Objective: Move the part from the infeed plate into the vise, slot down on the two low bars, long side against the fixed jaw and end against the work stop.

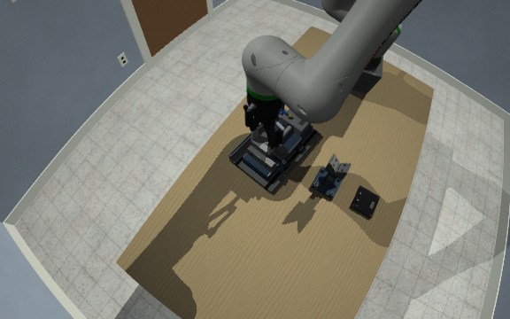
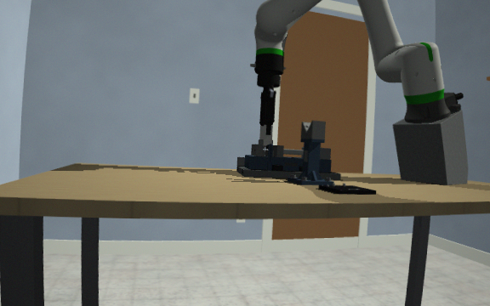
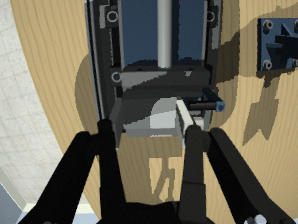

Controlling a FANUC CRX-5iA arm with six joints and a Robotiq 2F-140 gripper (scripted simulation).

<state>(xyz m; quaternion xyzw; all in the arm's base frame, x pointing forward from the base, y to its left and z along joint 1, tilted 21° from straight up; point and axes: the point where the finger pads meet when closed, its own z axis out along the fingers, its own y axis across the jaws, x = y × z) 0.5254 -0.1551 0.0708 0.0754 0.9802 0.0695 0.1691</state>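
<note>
Now: hand 3 cm above the part. Also, from my hand: moving jaw 3 cm behind, 2 cm to the left, 5 cm below; air cylinder rod 8 cm behind, 3 cm to the left, 5 cm below; work stop rod 1 cm ahead, 7 cm to the left, 3 cm below.
</note>
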